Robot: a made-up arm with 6 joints.
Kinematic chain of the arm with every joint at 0, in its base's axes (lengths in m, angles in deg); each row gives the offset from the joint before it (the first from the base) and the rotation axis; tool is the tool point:
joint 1: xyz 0 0 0.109 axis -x
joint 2: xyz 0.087 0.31 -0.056 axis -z
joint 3: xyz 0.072 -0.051 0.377 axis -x
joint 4: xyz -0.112 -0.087 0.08 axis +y
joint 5: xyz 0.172 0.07 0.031 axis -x
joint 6: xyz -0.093 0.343 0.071 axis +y
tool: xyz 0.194 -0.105 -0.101
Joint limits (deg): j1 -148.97..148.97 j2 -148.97..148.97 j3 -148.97..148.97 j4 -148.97..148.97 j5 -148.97..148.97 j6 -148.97..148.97
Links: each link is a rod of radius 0.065 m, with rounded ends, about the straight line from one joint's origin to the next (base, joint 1, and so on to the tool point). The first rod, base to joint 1, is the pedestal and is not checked.
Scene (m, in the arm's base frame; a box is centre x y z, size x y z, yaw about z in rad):
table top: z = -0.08
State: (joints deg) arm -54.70 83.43 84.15 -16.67 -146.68 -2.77
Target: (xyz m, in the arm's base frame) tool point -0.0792 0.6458 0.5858
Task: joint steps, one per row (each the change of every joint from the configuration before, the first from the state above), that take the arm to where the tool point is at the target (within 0.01 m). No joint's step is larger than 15 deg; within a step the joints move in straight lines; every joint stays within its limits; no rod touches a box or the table.
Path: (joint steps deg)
1: 10.31 -13.20 0.26 -12.48 3.72 4.61
2: 10.32 -13.20 0.26 -12.49 3.72 4.61
3: 10.31 -13.19 0.26 -12.48 3.72 4.61
4: 10.32 -13.20 0.27 -12.48 3.72 4.61
5: 10.31 -13.20 0.26 -12.48 3.73 4.61

